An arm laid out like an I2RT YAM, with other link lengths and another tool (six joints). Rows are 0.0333 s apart.
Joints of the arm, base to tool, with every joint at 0 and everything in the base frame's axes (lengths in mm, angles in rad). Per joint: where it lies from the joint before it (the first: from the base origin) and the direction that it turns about. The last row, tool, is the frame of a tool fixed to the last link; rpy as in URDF.
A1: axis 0 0 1 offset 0 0 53.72
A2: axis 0 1 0 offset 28 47.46 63.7
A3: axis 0 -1 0 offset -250.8 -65.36 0
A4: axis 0 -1 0 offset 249.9 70.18 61.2
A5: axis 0 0 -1 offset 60.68 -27.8 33.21
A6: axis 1 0 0 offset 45.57 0 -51.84
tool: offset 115 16 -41 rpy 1.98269 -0.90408 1.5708
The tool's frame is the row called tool.
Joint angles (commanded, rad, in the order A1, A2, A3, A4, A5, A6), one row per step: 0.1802 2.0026 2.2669 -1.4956 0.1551 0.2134; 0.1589 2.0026 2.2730 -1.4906 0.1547 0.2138; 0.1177 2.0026 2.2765 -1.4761 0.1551 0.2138; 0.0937 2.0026 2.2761 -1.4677 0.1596 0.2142; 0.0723 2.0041 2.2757 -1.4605 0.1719 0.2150; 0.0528 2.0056 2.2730 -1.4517 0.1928 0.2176; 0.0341 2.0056 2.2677 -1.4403 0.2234 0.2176; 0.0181 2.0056 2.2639 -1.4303 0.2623 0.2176
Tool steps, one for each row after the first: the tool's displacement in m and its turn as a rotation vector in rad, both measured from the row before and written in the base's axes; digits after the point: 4 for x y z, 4 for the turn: 0.0036 -0.0075 0.0016 0.0024 -0.0109 -0.0215; 0.0068 -0.0151 0.0013 0.0021 -0.0179 -0.0413; 0.0035 -0.0097 0.0002 -0.0032 -0.0084 -0.0260; 0.0031 -0.0101 -0.0004 -0.0106 -0.0063 -0.0267; 0.0030 -0.0107 -0.0008 -0.0181 -0.0062 -0.0297; 0.0028 -0.0122 -0.0007 -0.0280 -0.0073 -0.0303; 0.0021 -0.0125 -0.0001 -0.0357 -0.0071 -0.0310
